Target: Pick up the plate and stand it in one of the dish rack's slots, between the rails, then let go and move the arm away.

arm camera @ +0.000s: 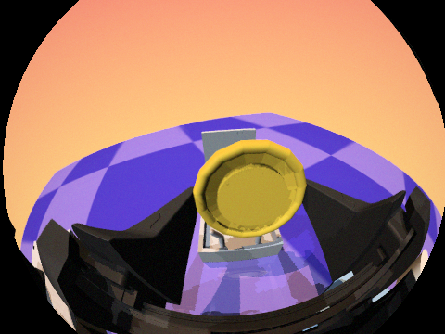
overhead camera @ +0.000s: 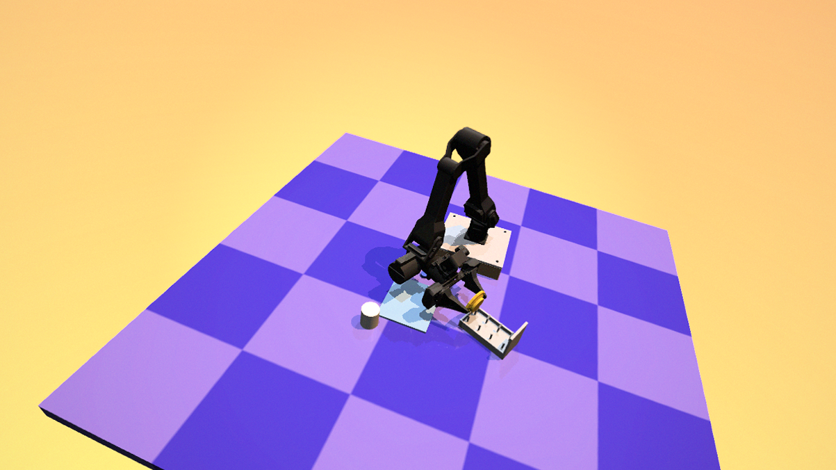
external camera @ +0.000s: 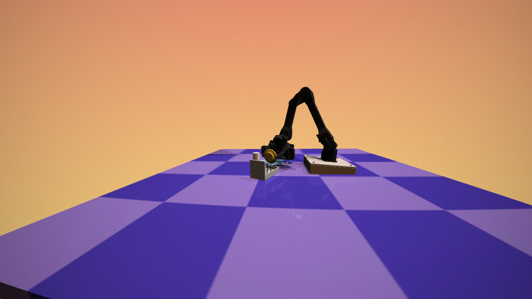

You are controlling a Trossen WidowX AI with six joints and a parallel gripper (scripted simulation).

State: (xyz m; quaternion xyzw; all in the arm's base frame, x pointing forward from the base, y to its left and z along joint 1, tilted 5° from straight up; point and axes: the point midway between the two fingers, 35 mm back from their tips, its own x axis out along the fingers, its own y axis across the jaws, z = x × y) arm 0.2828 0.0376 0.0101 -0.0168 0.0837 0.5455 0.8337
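The grey dish rack lies 1 cm ahead of my gripper tip, 5 cm to the left of it and 5 cm below it. The rest, counted from my gripper tip: blue spoon 10 cm behind, 18 cm to the right, 7 cm below; then yellow plate 1 cm to the right; then white cup 11 cm ahead, 23 cm to the right, 5 cm below.
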